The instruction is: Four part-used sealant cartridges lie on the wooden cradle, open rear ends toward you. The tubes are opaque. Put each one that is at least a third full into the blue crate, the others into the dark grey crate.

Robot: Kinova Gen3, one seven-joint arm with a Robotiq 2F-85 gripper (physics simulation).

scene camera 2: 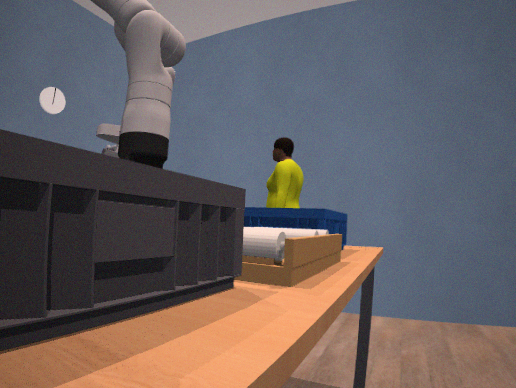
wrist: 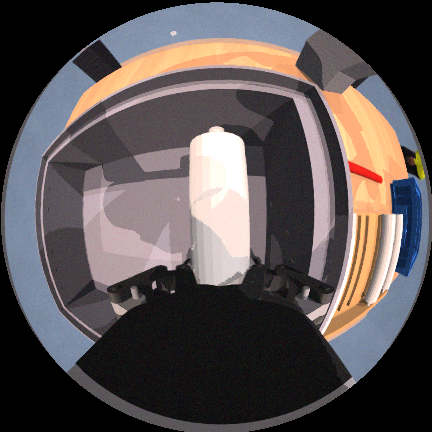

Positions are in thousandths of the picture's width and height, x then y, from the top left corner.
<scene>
A dark grey crate shows in scene camera 2 (191,617) and in the wrist view (260,450).
</scene>
